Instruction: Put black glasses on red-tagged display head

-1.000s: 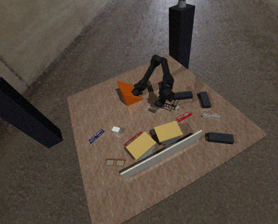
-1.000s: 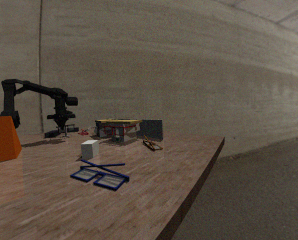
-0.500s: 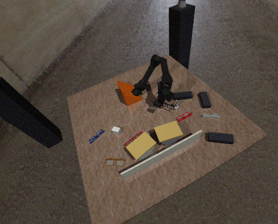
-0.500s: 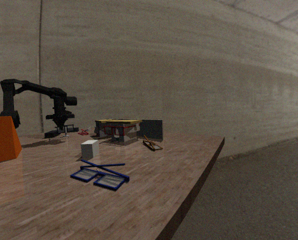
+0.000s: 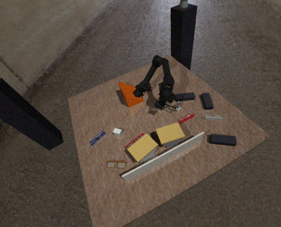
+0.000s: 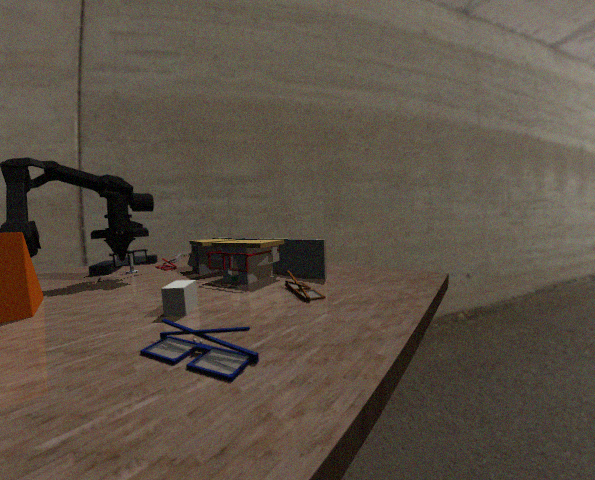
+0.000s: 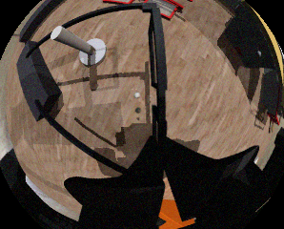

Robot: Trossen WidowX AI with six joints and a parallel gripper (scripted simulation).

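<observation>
Now: gripper tip 60 mm short of the stand, 110 mm to the right of it and 40 mm above it. From my gripper tip the other things lie so: white cube 20 mm behind, 440 mm to the right, 30 mm below; white panel 360 mm ahead, 250 mm to the right, 10 mm below.
</observation>
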